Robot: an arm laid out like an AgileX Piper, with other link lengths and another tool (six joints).
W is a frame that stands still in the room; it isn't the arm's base.
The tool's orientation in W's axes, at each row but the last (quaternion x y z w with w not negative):
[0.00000, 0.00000, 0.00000, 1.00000]
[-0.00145, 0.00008, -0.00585, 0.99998]
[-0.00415, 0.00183, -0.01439, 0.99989]
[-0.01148, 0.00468, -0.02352, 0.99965]
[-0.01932, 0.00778, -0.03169, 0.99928]
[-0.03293, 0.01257, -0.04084, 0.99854]
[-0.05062, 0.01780, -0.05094, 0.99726]
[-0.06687, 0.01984, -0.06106, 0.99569]
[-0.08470, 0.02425, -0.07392, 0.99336]
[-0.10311, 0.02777, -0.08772, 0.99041]
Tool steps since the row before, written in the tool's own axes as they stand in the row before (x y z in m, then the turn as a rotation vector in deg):
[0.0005, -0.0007, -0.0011, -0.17, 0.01, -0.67]
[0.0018, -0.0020, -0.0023, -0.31, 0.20, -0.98]
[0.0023, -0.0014, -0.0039, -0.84, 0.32, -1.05]
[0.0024, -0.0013, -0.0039, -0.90, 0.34, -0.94]
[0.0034, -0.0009, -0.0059, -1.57, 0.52, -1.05]
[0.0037, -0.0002, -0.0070, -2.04, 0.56, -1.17]
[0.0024, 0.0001, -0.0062, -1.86, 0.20, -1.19]
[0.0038, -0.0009, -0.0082, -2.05, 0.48, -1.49]
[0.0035, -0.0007, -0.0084, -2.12, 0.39, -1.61]
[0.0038, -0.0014, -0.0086, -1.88, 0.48, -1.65]
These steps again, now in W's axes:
[0.0005, -0.0007, -0.0011, -0.17, 0.01, -0.67]
[0.0018, -0.0020, -0.0023, -0.31, 0.20, -0.98]
[0.0022, -0.0015, -0.0039, -0.83, 0.34, -1.05]
[0.0023, -0.0015, -0.0039, -0.89, 0.36, -0.94]
[0.0032, -0.0013, -0.0059, -1.55, 0.58, -1.05]
[0.0035, -0.0010, -0.0071, -2.02, 0.65, -1.16]
[0.0021, -0.0008, -0.0062, -1.88, 0.27, -1.15]
[0.0033, -0.0024, -0.0081, -2.05, 0.53, -1.48]
[0.0028, -0.0026, -0.0083, -2.14, 0.44, -1.58]
[0.0029, -0.0037, -0.0083, -1.89, 0.47, -1.64]

